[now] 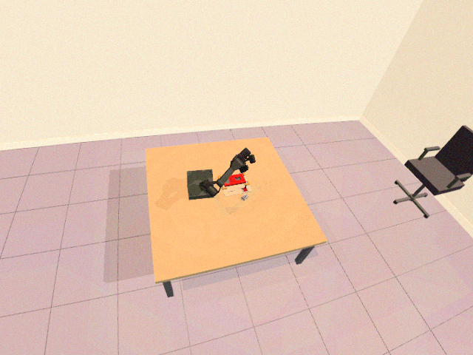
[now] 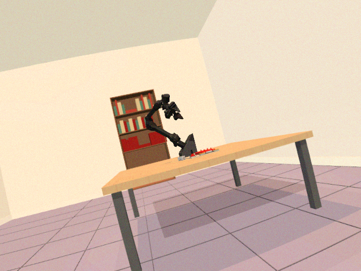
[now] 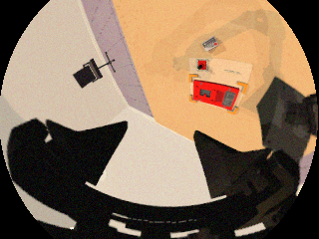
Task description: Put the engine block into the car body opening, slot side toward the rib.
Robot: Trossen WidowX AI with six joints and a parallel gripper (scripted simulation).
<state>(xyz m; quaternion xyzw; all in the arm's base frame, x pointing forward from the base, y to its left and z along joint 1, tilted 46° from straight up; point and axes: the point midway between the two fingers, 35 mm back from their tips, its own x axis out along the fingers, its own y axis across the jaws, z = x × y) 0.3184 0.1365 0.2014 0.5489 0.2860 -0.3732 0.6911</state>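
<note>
My gripper tip is now 1 cm short of the grey engine block, 9 cm to the left of it and 33 cm above it. Also, from my gripper tip: pale flat plate 2 cm behind, 9 cm to the left, 33 cm below.
</note>
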